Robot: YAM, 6 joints.
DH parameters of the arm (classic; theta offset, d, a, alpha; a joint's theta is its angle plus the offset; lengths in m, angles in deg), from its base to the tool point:
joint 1: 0 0.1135 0.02 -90
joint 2: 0 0 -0.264 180
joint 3: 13.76 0 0.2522 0
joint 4: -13.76 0 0.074 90
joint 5: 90 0 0 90
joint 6: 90 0.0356 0 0
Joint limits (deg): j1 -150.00..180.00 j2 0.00..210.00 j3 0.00..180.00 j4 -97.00..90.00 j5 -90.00..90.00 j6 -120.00..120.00
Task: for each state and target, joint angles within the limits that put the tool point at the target. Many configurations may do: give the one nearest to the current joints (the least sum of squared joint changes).
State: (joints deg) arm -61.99 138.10 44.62 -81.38 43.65 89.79
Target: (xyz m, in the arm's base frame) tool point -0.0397 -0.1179 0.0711
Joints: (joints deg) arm -96.11 131.68 33.04 -88.22 49.14 89.79
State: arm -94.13 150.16 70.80 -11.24 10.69 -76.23
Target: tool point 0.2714 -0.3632 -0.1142
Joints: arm -52.69 162.04 93.40 -1.49 6.93 -76.23
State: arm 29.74 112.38 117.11 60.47 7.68 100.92
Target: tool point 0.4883 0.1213 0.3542
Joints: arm 14.60 123.68 100.05 59.67 9.18 100.92
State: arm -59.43 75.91 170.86 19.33 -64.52 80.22
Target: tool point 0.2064 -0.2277 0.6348
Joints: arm -54.00 107.56 146.63 13.02 -68.53 80.22
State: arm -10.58 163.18 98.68 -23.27 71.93 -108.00
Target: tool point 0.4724 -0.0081 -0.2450
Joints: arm 2.60 197.48 133.74 -2.69 55.99 -108.00
